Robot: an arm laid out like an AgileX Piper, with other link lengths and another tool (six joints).
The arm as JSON. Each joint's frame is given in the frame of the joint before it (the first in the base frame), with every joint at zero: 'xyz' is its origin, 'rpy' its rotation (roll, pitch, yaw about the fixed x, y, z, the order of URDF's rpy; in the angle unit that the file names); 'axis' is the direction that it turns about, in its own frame. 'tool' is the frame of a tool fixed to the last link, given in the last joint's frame.
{
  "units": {
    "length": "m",
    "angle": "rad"
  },
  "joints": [
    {
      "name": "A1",
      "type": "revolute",
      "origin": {
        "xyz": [
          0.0,
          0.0,
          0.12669
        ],
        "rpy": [
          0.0,
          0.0,
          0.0
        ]
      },
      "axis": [
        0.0,
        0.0,
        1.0
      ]
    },
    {
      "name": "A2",
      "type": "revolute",
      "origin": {
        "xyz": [
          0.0,
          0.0,
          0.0
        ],
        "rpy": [
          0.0,
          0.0,
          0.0
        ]
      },
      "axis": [
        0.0,
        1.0,
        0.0
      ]
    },
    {
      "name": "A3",
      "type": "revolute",
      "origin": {
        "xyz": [
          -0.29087,
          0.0,
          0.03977
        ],
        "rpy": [
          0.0,
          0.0,
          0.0
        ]
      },
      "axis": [
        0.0,
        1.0,
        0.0
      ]
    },
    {
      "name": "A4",
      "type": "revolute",
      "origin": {
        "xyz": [
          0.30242,
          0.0,
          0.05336
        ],
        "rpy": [
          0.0,
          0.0,
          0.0
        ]
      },
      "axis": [
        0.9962,
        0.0,
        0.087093
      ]
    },
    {
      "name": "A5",
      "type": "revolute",
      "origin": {
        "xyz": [
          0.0,
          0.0,
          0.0
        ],
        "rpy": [
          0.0,
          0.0,
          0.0
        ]
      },
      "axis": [
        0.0,
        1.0,
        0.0
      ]
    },
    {
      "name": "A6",
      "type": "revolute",
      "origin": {
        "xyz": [
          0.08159,
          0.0,
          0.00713
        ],
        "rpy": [
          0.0,
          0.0,
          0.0
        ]
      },
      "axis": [
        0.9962,
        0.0,
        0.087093
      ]
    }
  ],
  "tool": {
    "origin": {
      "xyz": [
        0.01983,
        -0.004,
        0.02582
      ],
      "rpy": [
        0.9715,
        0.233,
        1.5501
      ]
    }
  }
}
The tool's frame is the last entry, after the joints.
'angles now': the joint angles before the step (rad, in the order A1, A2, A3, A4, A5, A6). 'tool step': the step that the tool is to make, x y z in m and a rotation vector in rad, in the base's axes. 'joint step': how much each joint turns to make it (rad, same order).
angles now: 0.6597 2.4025 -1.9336 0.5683 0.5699 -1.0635
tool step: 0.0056 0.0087 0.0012 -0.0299 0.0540 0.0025
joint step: 0.0048 0.0538 -0.1171 -0.0763 0.1079 0.1059
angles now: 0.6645 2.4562 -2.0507 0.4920 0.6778 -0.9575
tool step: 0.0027 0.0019 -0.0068 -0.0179 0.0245 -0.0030
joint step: 0.0000 0.0299 -0.0399 -0.0231 0.0346 0.0326
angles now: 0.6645 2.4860 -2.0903 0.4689 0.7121 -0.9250
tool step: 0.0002 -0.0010 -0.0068 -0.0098 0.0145 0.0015
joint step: -0.0020 0.0101 -0.0001 0.0000 0.0083 0.0001
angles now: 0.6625 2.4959 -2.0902 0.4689 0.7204 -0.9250
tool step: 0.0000 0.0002 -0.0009 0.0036 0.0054 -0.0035
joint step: 0.0000 0.0018 0.0001 0.0054 -0.0004 0.0020
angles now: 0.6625 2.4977 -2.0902 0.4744 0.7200 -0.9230
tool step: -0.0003 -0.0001 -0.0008 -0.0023 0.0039 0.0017
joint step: -0.0001 0.0010 -0.0001 0.0000 0.0041 0.0000
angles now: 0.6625 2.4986 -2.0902 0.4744 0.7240 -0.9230
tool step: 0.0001 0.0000 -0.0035 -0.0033 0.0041 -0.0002
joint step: -0.0001 0.0058 -0.0003 -0.0001 -0.0002 0.0001
